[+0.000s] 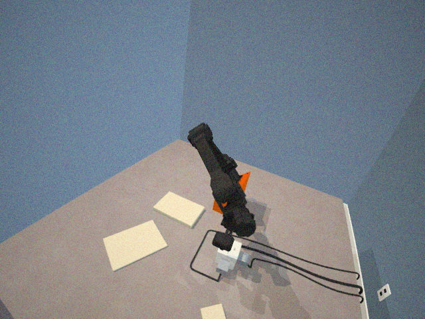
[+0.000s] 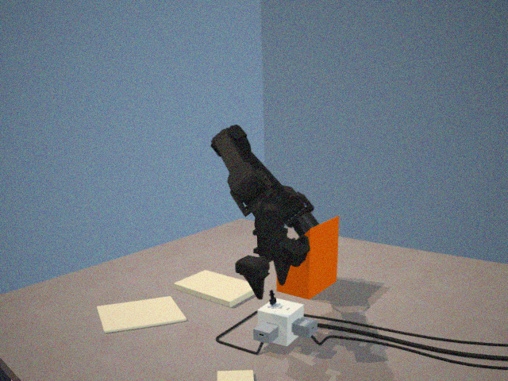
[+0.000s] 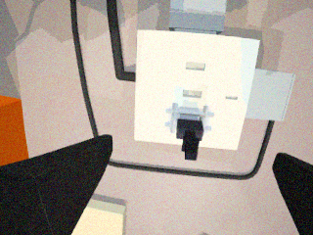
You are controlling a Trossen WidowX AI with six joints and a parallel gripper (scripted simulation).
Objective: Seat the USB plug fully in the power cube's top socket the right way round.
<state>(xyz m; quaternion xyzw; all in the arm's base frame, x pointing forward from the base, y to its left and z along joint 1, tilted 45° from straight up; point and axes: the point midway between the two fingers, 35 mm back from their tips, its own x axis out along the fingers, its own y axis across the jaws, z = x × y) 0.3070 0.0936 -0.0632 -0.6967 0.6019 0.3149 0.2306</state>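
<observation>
The USB plug is 20 mm below my gripper tip.
</observation>
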